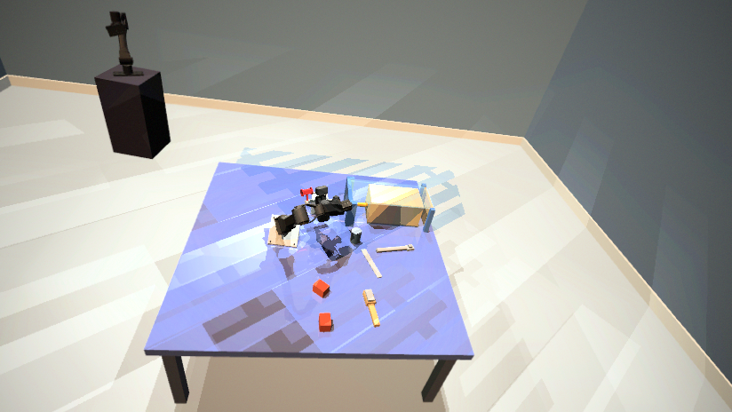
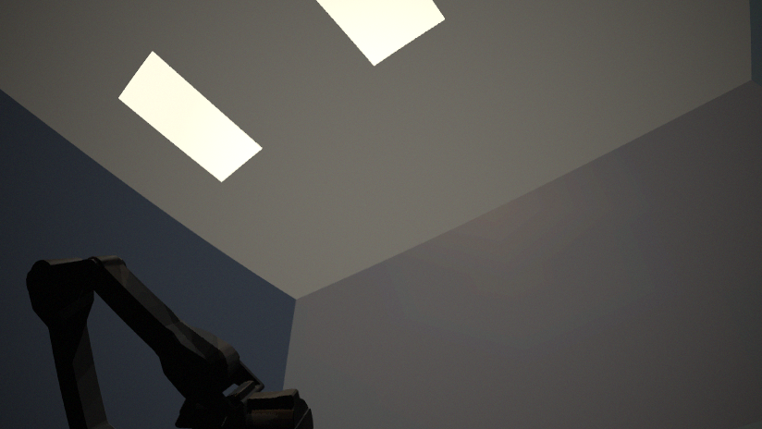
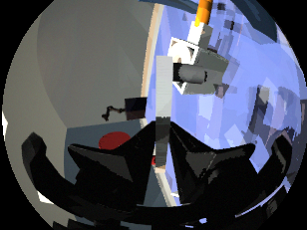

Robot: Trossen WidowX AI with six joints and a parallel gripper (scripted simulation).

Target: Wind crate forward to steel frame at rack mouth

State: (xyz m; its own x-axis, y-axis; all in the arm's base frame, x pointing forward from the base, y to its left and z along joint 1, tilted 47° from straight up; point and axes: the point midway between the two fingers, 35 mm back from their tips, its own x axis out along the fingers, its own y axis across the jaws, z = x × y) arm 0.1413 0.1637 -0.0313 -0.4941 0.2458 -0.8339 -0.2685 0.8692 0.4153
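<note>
Now: the red piece 5 cm behind my gripper tip, 2 cm to the right of it and 4 cm above it. From my gripper tip the other things lie so: blue steel frame (17 cm ahead, 14 cm to the left, 5 cm below); then grey winch (10 cm to the left, 12 cm below); then winch handle (1 cm behind, 1 cm to the right, 1 cm above).
</note>
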